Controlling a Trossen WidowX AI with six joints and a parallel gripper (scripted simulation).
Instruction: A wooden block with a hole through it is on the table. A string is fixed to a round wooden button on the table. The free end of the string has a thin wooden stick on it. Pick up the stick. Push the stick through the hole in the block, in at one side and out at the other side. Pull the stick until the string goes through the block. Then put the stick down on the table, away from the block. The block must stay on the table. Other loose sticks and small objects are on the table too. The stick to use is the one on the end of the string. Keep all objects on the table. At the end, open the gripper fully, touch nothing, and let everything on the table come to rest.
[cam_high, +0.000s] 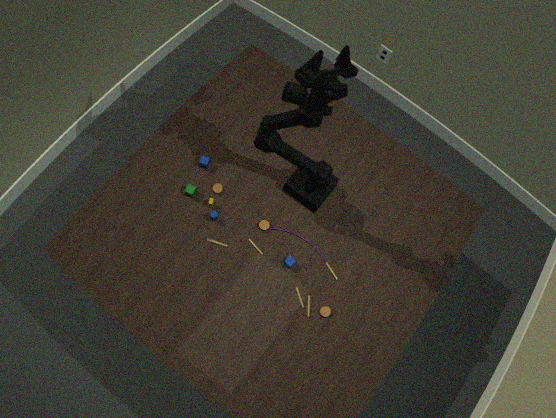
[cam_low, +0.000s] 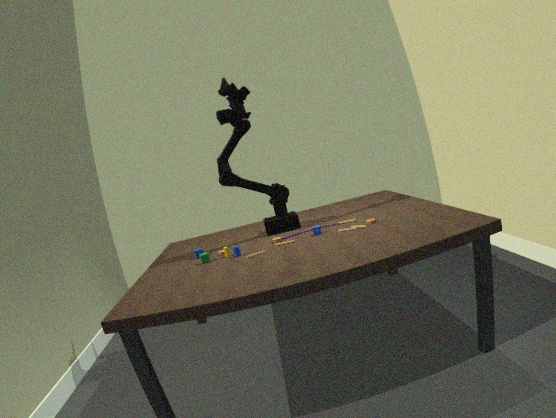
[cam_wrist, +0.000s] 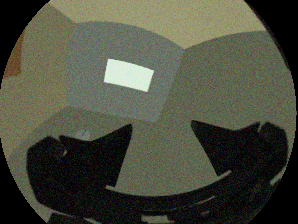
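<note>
Right now my gripper tip is 220 mm short of the thin stick, 340 mm to the right of it and 750 mm above it. Round my gripper tip: round wooden button (250 mm ahead, 50 mm to the left, 740 mm below); then yellow block (310 mm ahead, 150 mm to the right, 730 mm below); then blue cube (200 mm ahead, 290 mm to the right, 730 mm below).
</note>
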